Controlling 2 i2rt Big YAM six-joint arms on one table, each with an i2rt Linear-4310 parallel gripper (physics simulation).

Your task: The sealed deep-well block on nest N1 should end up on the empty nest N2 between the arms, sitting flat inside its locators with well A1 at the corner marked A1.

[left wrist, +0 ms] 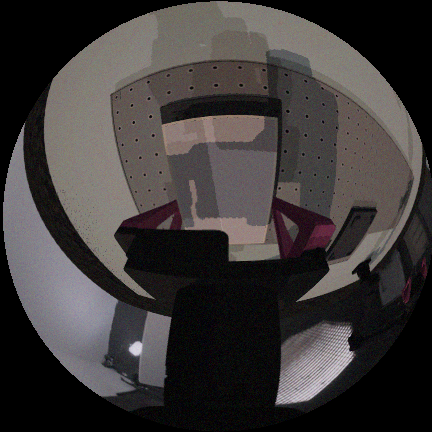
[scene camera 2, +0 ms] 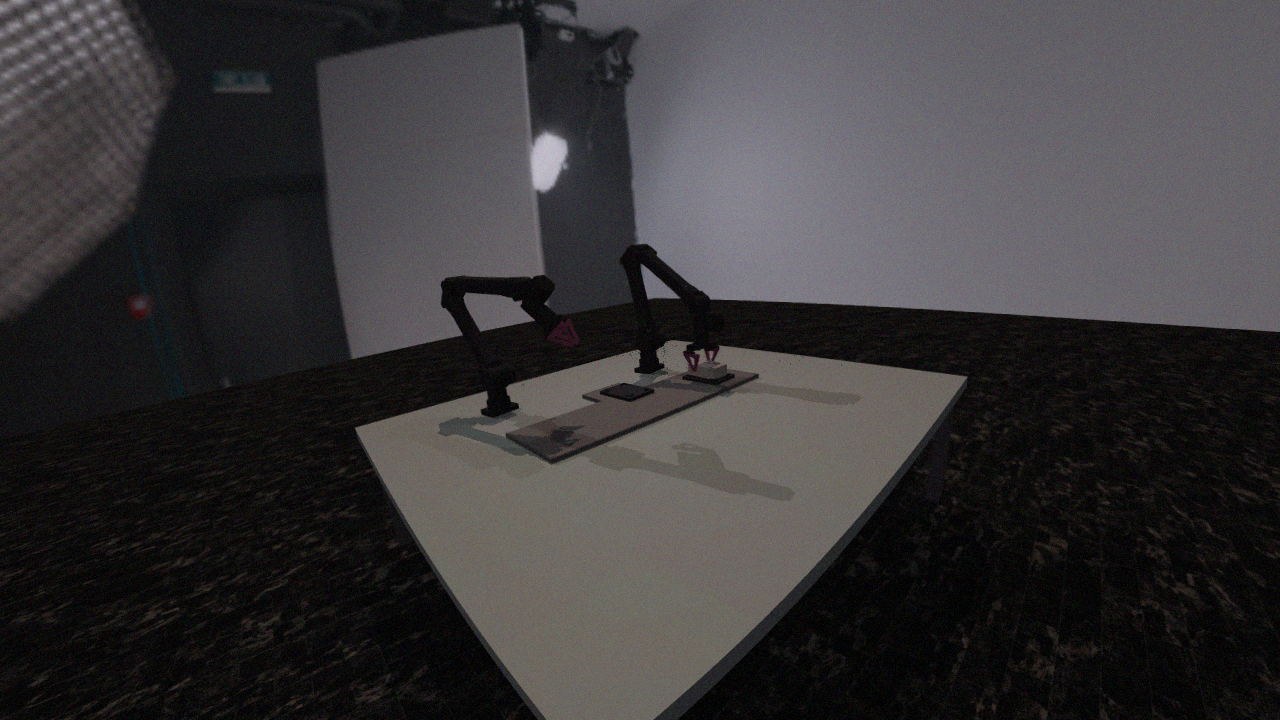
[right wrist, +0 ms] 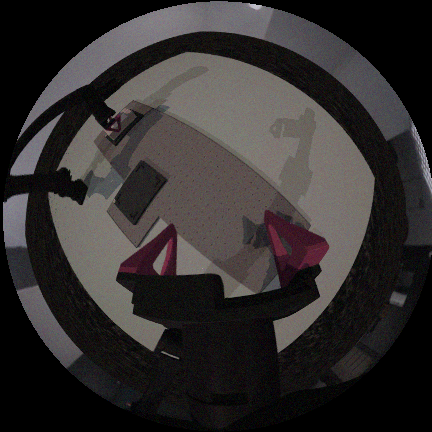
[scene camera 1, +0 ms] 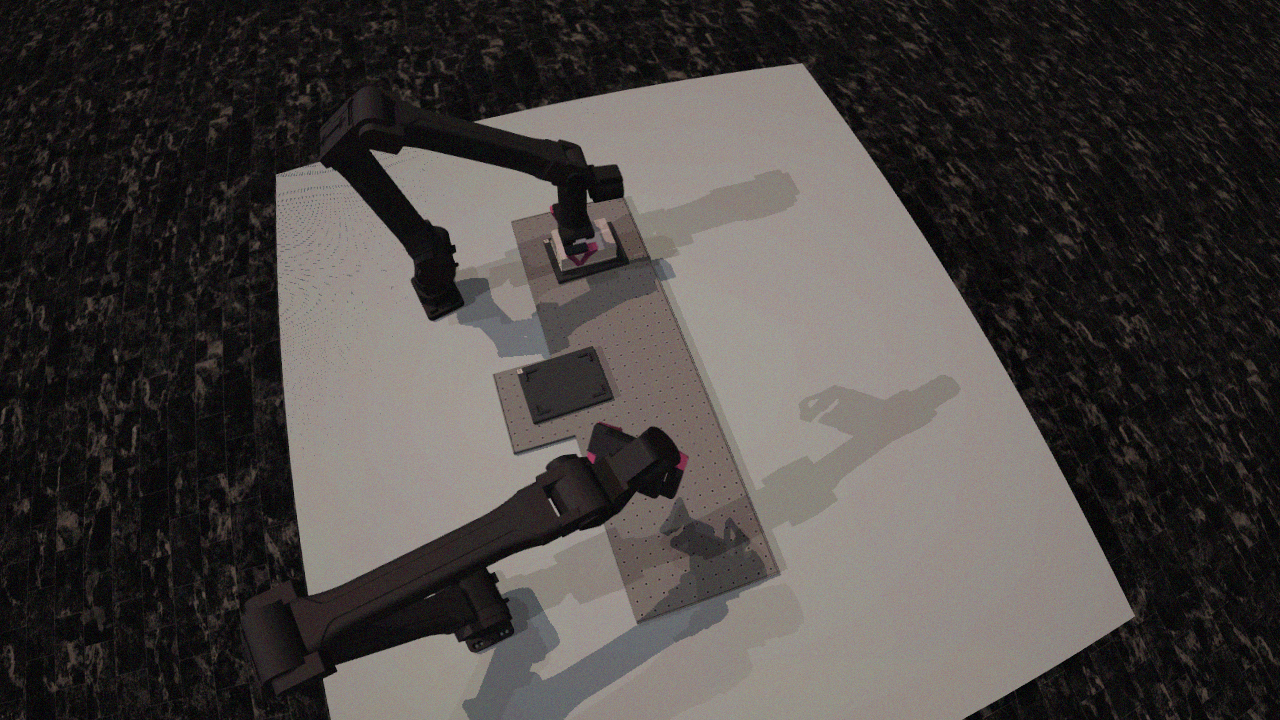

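The sealed deep-well block [scene camera 1: 609, 240] [scene camera 2: 715, 367] [left wrist: 225, 169], pale with a flat seal on top, sits on the dark nest N1 [scene camera 1: 575, 273] [left wrist: 221, 105] at the far end of the perforated board. My left gripper [scene camera 1: 580, 249] [scene camera 2: 700, 357] [left wrist: 227, 201] is open and lowered over the block, with one pink finger on each side of it. Whether the fingers touch it I cannot tell. The empty dark nest N2 [scene camera 1: 563, 385] [scene camera 2: 625, 390] [left wrist: 351, 231] [right wrist: 139, 191] lies between the arms. My right gripper [scene camera 1: 662, 465] [scene camera 2: 565, 335] [right wrist: 218, 221] is open and empty, well above the board.
The long grey perforated board [scene camera 1: 662, 376] [scene camera 2: 590, 420] [left wrist: 314, 132] [right wrist: 209, 177] lies on the white table [scene camera 1: 895, 313] [scene camera 2: 670, 555]. Both arm bases stand on the table beside the board. Dark floor surrounds the table.
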